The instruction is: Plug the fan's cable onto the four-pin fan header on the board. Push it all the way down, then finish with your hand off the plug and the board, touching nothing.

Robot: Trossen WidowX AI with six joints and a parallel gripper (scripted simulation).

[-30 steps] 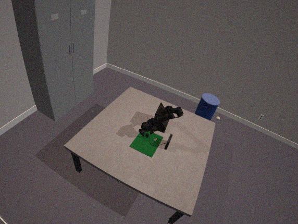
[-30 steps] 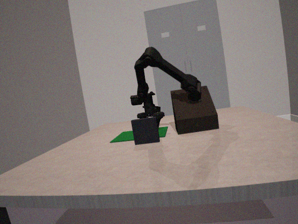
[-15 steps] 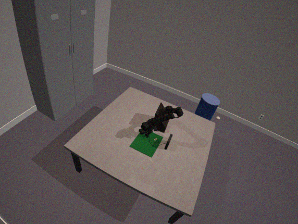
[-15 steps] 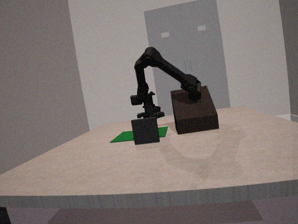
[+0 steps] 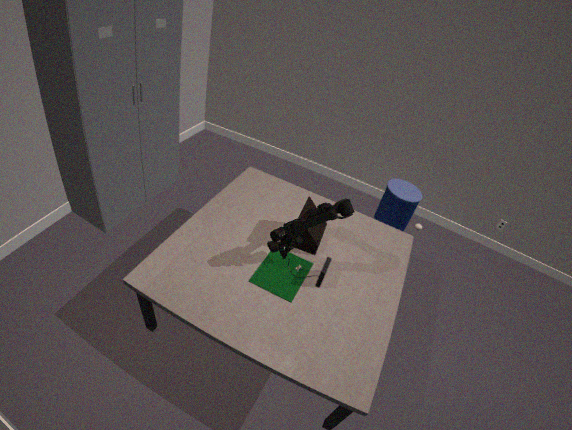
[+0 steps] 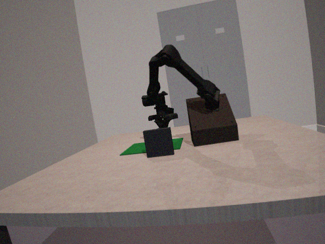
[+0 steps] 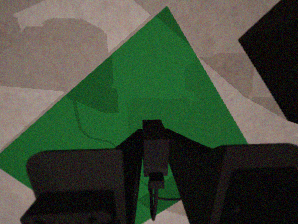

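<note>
Now: the pale four-pin header 10 cm to the left of my gripper tip and 6 cm below it. Also, from my gripper tip: dark fan plug: 1 cm to the left, 1 cm above; dark fan: 23 cm to the left; green board: 6 cm ahead, 4 cm to the left, 8 cm below.
</note>
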